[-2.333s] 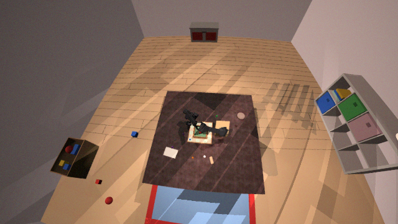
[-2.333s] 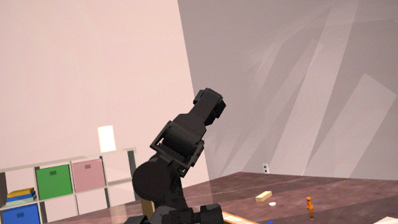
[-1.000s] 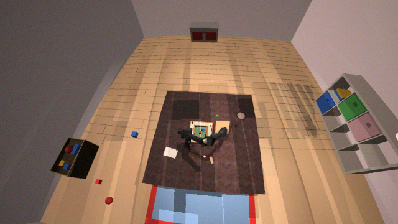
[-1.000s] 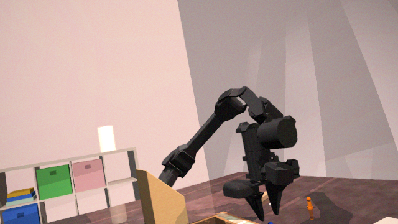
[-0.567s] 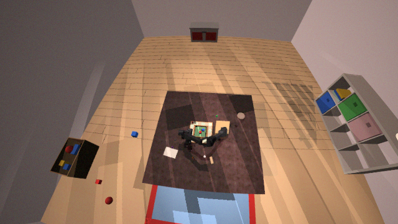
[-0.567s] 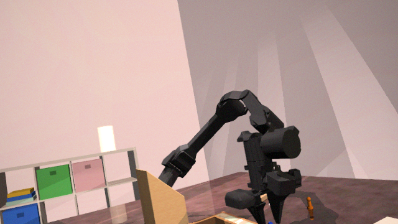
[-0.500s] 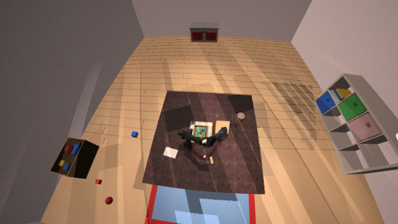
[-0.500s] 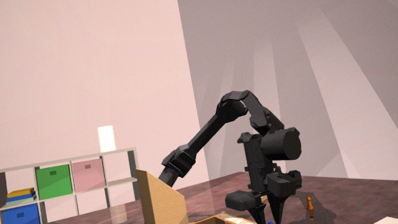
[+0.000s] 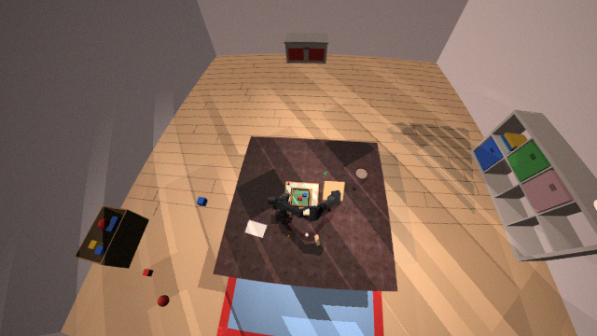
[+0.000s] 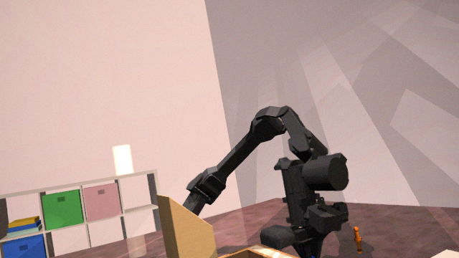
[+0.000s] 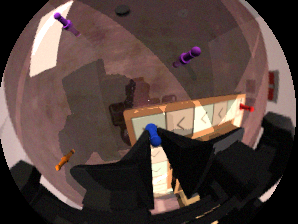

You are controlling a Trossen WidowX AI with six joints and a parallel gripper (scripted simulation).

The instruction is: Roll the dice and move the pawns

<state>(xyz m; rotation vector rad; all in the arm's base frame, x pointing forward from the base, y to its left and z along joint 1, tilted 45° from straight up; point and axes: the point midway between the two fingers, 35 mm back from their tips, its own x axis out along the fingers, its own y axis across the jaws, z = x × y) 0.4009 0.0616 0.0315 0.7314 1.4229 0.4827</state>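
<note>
My gripper tip is 13 cm past the green tray, 10 cm to the left of it and 1 cm above it. From my gripper tip the other things lie so: blue pawn (1 cm above); red pawn (22 cm to the right, 3 cm behind, 1 cm above); orange pawn (21 cm to the left, 3 cm behind, 1 cm below).
</note>
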